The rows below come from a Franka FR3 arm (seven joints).
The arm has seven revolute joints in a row. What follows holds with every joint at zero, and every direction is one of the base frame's. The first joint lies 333 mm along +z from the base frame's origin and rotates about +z. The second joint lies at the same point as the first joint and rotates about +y. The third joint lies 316 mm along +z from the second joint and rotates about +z. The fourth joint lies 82.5 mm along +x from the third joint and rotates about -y. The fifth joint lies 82.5 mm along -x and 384 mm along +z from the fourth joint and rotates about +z. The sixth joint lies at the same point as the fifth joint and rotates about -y. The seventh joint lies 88 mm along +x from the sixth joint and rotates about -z. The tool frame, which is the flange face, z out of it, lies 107 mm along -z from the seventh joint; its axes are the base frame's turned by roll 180, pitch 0 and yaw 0 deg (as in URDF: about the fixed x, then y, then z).
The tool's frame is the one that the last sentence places.
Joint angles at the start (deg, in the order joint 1, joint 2, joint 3, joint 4, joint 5, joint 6, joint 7): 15.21, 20.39, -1.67, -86.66, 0.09, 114.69, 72.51
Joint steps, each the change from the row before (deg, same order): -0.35, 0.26, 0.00, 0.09, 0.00, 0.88, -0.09; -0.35, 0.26, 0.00, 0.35, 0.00, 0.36, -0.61; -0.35, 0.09, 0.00, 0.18, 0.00, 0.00, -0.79; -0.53, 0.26, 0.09, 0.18, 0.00, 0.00, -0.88; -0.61, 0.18, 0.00, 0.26, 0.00, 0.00, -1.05; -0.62, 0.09, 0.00, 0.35, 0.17, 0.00, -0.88; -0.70, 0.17, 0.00, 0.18, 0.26, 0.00, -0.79
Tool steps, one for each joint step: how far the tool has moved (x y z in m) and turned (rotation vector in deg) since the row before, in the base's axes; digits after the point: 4 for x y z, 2 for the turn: 0.0032, -0.0035, -0.0007, 0.15, -0.69, -0.25; 0.0029, -0.0036, 0.0006, 0.01, -0.46, 0.26; 0.0015, -0.0039, 0.0005, -0.10, -0.11, 0.43; 0.0022, -0.0050, -0.0016, -0.13, 0.06, 0.43; 0.0025, -0.0069, 0.0001, -0.15, -0.10, 0.43; 0.0024, -0.0069, 0.0019, 0.07, -0.24, 0.20; 0.0023, -0.0078, -0.0005, 0.12, 0.01, 0.01
